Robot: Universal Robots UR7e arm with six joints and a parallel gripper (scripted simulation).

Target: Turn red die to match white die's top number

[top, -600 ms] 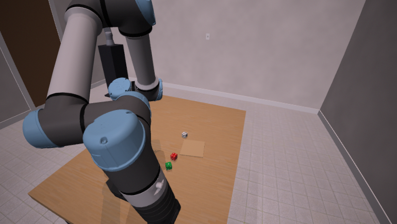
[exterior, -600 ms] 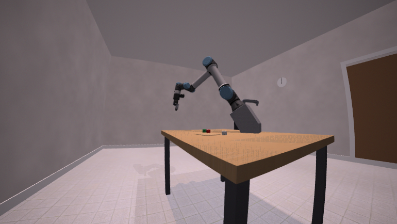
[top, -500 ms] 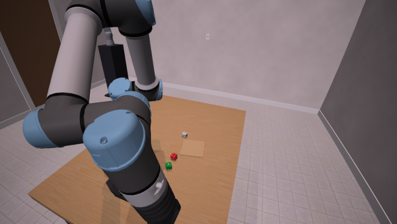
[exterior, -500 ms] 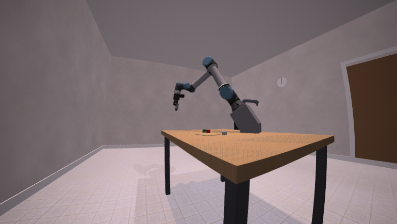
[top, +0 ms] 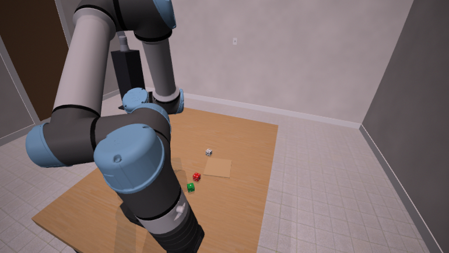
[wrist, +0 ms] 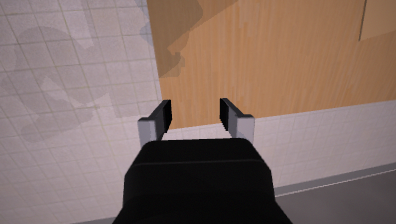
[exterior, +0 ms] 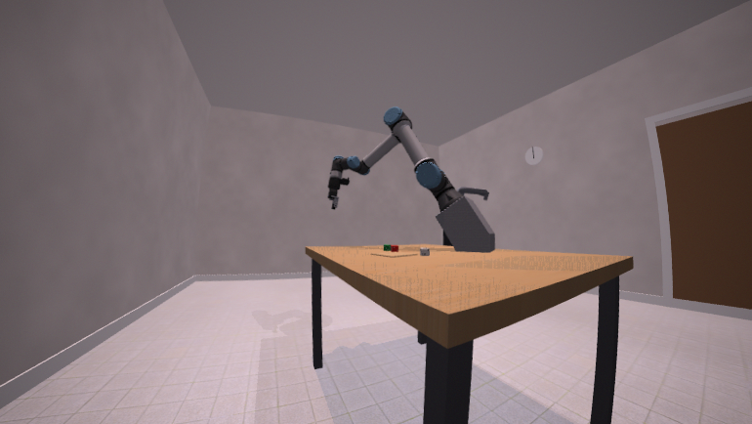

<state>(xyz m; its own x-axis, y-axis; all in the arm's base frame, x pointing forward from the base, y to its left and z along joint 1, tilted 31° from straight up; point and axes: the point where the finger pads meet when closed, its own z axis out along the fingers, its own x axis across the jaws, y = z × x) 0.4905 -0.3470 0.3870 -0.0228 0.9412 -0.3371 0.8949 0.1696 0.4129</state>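
The green die lies 190 mm behind my hand, 350 mm to the left of it and 240 mm below it. From my hand the other things lie so: red die 200 mm behind, 420 mm to the left, 240 mm below; white die 220 mm behind, 630 mm to the left, 240 mm below; tan mat 130 mm behind, 540 mm to the left, 260 mm below.
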